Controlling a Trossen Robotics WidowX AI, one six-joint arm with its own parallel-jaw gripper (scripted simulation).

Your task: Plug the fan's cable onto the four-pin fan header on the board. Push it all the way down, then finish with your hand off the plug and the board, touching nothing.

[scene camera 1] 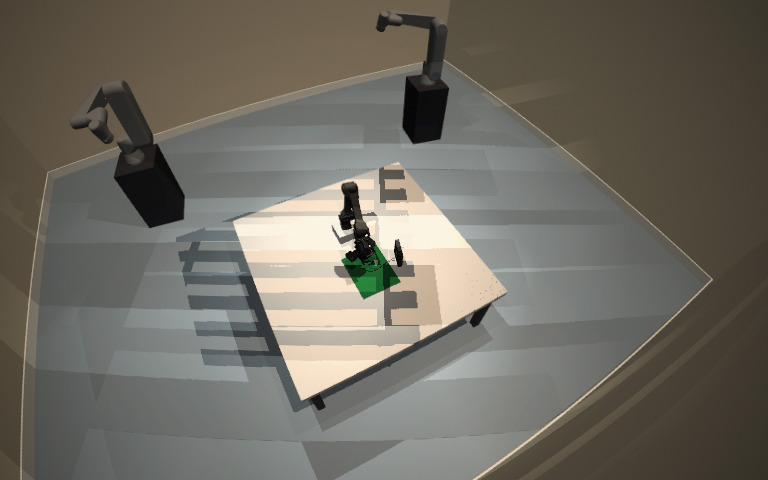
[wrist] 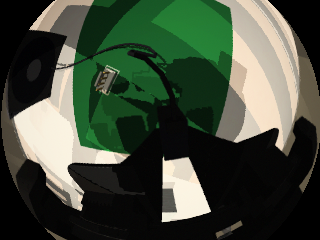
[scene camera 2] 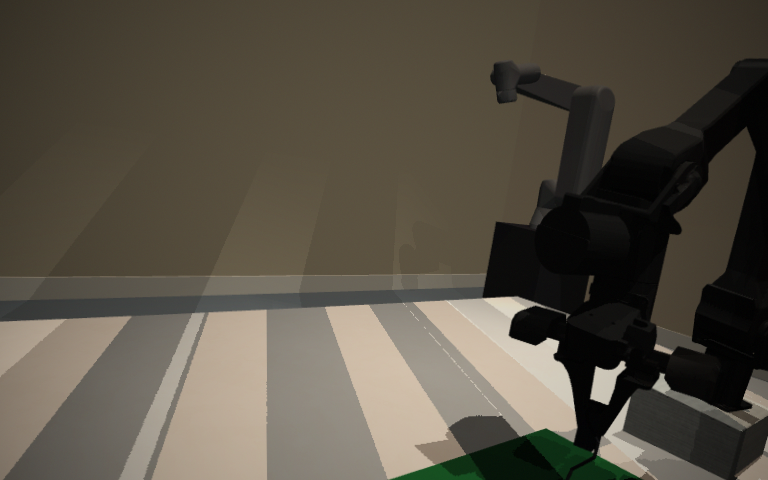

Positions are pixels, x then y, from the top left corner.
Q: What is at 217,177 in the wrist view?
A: My gripper.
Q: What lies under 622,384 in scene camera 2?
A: My gripper.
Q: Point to a green board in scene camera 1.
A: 369,282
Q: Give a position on a green board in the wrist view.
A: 195,52
